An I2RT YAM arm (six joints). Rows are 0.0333 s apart.
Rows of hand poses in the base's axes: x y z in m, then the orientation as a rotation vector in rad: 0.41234 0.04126 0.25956 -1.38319 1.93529 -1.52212; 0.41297 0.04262 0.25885 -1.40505 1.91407 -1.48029; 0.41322 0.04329 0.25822 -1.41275 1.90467 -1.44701; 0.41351 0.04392 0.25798 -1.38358 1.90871 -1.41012; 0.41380 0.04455 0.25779 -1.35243 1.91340 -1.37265; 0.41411 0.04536 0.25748 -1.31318 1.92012 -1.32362; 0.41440 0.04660 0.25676 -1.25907 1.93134 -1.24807; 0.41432 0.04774 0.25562 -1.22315 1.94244 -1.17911; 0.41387 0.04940 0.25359 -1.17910 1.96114 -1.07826; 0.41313 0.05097 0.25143 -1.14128 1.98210 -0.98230; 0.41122 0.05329 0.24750 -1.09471 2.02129 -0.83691; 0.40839 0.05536 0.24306 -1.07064 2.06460 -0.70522
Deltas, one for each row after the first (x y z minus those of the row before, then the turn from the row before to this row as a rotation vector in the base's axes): 0.00063 0.00136 -0.00071 0.02088 0.00423 0.03477; 0.00025 0.00067 -0.00063 0.02032 0.00133 0.02030; 0.00029 0.00063 -0.00024 0.03676 -0.01552 0.00336; 0.00029 0.00063 -0.00019 0.03806 -0.01605 0.00219; 0.00031 0.00081 -0.00031 0.04950 -0.01905 0.00225; 0.00029 0.00124 -0.00072 0.07439 -0.02333 0.00353; -0.00008 0.00114 -0.00114 0.06319 -0.01080 0.00612; -0.00045 0.00166 -0.00203 0.08952 -0.00641 0.00904; -0.00074 0.00157 -0.00216 0.08369 0.00142 0.00691; -0.00191 0.00232 -0.00393 0.12193 0.01908 0.00849; -0.00283 0.00207 -0.00444 0.10134 0.03840 0.01018
